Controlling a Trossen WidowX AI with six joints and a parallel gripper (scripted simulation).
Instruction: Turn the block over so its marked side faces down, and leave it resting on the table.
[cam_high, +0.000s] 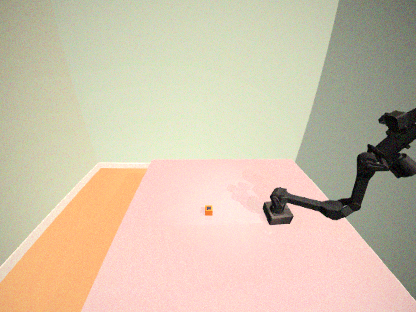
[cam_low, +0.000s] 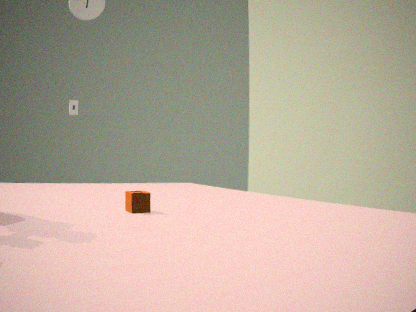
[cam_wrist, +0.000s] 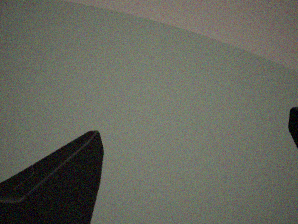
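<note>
Right now the orange block is 62 cm ahead of my gripper tip, 32 cm to the right of it and 67 cm below it.
</note>
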